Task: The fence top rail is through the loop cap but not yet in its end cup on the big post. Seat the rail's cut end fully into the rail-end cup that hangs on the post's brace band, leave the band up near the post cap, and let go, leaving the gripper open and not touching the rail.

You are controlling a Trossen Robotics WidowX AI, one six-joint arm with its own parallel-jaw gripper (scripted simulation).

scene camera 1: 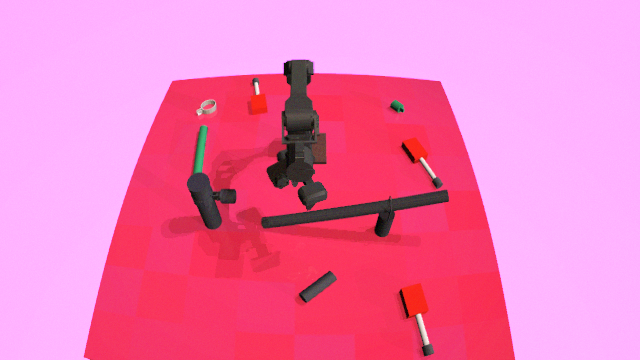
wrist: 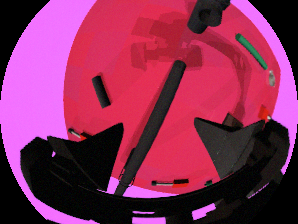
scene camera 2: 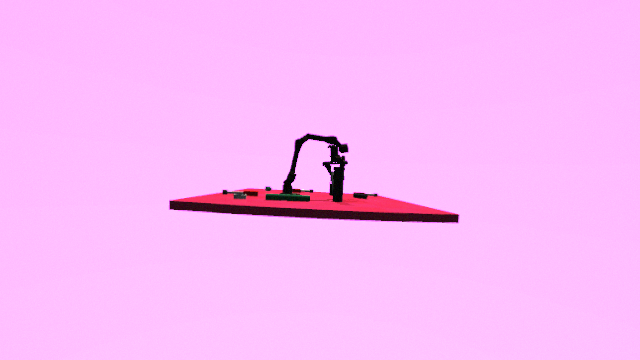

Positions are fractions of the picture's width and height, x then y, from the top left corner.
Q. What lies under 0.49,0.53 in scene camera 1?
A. My gripper.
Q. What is my gripper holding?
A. Nothing.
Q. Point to a dark top rail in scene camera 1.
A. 0.55,0.59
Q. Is my gripper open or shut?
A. Open.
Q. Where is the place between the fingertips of my gripper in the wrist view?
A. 0.54,0.56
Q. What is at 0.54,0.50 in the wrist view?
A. A dark top rail.
